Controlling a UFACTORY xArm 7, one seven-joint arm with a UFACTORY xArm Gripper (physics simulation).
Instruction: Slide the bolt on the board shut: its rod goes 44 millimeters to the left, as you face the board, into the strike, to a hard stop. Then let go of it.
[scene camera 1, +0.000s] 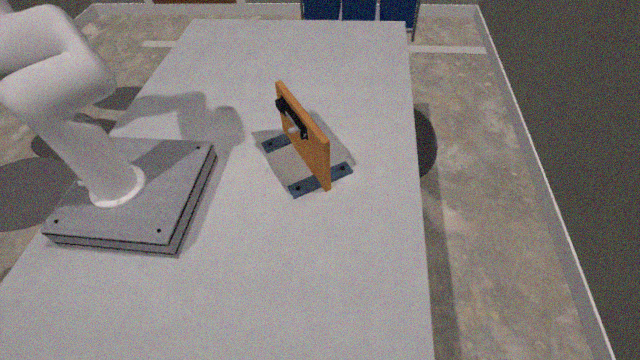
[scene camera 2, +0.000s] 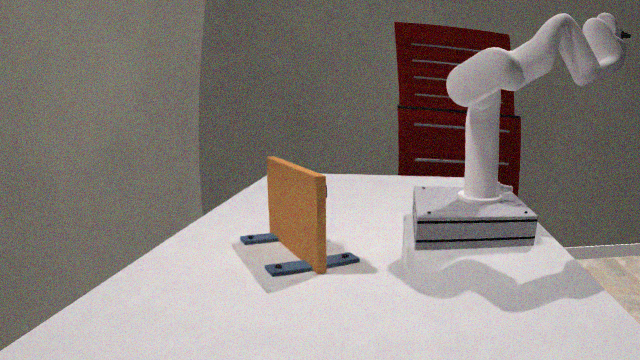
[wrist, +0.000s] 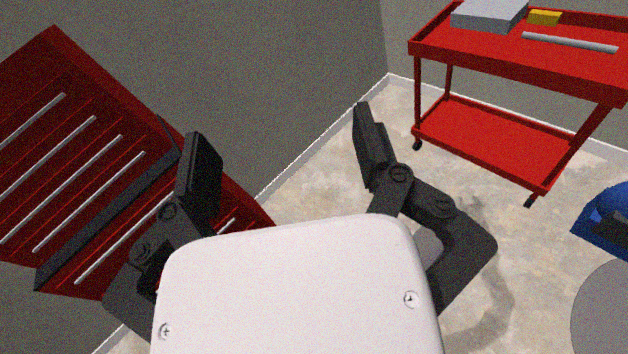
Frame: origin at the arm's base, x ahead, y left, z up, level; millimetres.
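Seen in the pictures: gripper, between the fingertips: (wrist: 281, 132); arm's base, origin of its link: (scene camera 1: 119, 187) (scene camera 2: 480, 198).
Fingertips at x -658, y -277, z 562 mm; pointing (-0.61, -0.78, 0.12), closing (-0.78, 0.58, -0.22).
Note:
Offsets run from my fingertips to a thing's top centre. Level surfaces: height alone.
An orange board @[451 mm left, 1078 mm ahead, 461 mm down] (scene camera 1: 316, 152) (scene camera 2: 295, 215) stands upright on the table. The black bolt @[453 mm left, 1046 mm ahead, 477 mm down] (scene camera 1: 295, 118) is on the board's face towards the arm's base, near the top, in scene camera 1. In scene camera 2 the board hides nearly all of it. How far the rod stands from the strike is too small to tell. My gripper (wrist: 281, 132) is open and empty, fingers wide apart, in the wrist view. It is high up and far from the board, on the other side of the arm's base; the bolt does not show in the wrist view.
Blue foot strips (scene camera 1: 325, 179) (scene camera 2: 287, 267) lie under the board, sticking out on both sides. The arm's grey base block (scene camera 1: 115, 215) (scene camera 2: 475, 234) stands on the white table @[632 mm down] (scene camera 1: 320, 280) (scene camera 2: 200, 310). A red cabinet (scene camera 2: 450, 145) (wrist: 100, 75) and a red cart (wrist: 500, 70) stand beyond.

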